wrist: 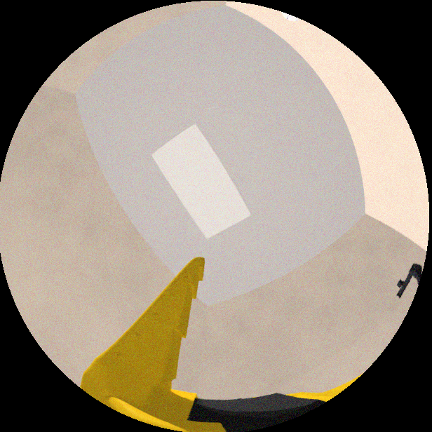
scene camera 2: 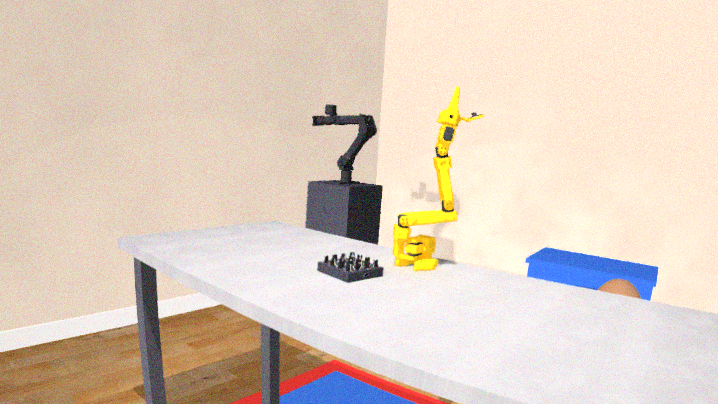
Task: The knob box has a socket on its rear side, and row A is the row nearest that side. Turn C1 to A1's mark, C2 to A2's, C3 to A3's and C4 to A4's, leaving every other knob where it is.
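Seen in the pictures: end effector, tool point: (scene camera 2: 457,88); arm's base, origin of the base link: (scene camera 2: 411,266).
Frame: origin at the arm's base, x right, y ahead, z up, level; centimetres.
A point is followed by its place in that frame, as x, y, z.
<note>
The dark knob box (scene camera 2: 357,275) @(1.0, 20.8, 1.4) sits on the table in the scene view, left of the arm's base. Several small upright knobs stand on its top in rows; their marks and turned angles are too small to read. A small socket-like detail shows on its side facing right and front. My gripper (scene camera 2: 456,98) points up at the top of the raised yellow arm, high above the box and to its right, touching nothing. In the wrist view, one notched jaw (wrist: 152,340) shows and the moving jaw is out of the picture, so it is fully open and empty. The knob box does not show in the wrist view.
The yellow arm (scene camera 2: 443,183) @(-6.0, -1.7, 21.6) stands at the far edge of the grey table (scene camera 2: 492,321) @(-31.8, 22.7, 0.0). A black arm (scene camera 2: 357,143) on a dark pedestal (scene camera 2: 327,208) stands behind the table. A blue box (scene camera 2: 592,268) and a brown rounded thing (scene camera 2: 620,288) are behind its right part.
</note>
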